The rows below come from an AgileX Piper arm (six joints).
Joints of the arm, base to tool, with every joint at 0 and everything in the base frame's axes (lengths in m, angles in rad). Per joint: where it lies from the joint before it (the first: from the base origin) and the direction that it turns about. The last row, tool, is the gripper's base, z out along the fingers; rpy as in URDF.
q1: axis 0 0 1 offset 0 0 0.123
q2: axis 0 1 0 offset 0 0 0
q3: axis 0 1 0 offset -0.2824 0 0.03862
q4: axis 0.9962 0 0.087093 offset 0.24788 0 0.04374
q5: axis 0 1 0 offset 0 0 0
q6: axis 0.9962 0 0.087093 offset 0.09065 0 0.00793
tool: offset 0 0 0 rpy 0 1.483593 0
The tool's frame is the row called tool.
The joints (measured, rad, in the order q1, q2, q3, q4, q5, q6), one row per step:
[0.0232 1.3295 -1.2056 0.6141 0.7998 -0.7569]
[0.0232 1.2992 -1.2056 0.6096 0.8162 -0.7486]
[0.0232 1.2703 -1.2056 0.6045 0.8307 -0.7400]
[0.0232 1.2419 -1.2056 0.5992 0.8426 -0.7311]
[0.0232 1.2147 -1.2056 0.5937 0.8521 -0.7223]
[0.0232 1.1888 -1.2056 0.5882 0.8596 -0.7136]
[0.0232 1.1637 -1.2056 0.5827 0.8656 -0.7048]
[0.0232 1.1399 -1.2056 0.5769 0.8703 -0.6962]
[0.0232 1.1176 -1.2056 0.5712 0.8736 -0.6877]
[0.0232 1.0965 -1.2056 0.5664 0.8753 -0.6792]
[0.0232 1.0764 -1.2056 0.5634 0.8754 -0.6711]
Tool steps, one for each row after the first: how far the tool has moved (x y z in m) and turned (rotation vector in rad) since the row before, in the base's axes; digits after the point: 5 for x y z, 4 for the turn. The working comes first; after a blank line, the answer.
Tool pose at each row, in the base's axes (x y z in m, rotation vector in rad; the steps are taken from these numbers as rounded here):
[0.28187 0.04416 0.36359 -0.5728 2.1766 0.3428]
[0.27336 0.04431 0.37104 -0.5776 2.1623 0.3422]
[0.26513 0.04435 0.37791 -0.5812 2.1485 0.3402]
[0.25702 0.04428 0.38452 -0.5829 2.1338 0.3367]
[0.24922 0.04411 0.39071 -0.5832 2.1186 0.3318]
[0.24176 0.04387 0.39647 -0.5823 2.1033 0.3261]
[0.23447 0.04358 0.40192 -0.5803 2.0879 0.3200]
[0.22752 0.04323 0.40694 -0.5777 2.0728 0.3132]
[0.22098 0.04285 0.41156 -0.5741 2.0581 0.3062]
[0.21479 0.04248 0.41589 -0.5692 2.0431 0.3000]
[0.20888 0.04217 0.42005 -0.5629 2.0272 0.2953]

[-0.00851 0.00015 0.00745 0.0016 -0.0134 0.0045]
[-0.00823 0.00004 0.00687 0.0010 -0.0134 0.0031]
[-0.00811 -0.00007 0.00661 0.0010 -0.0147 0.0013]
[-0.00780 -0.00017 0.00619 0.0007 -0.0157 -0.0001]
[-0.00746 -0.00024 0.00576 0.0007 -0.0161 -0.0013]
[-0.00729 -0.00029 0.00545 0.0009 -0.0163 -0.0022]
[-0.00695 -0.00035 0.00502 0.0005 -0.0163 -0.0029]
[-0.00654 -0.00038 0.00462 0.0007 -0.0160 -0.0037]
[-0.00619 -0.00037 0.00433 0.0018 -0.0161 -0.0043]
[-0.00591 -0.00031 0.00416 0.0037 -0.0166 -0.0046]

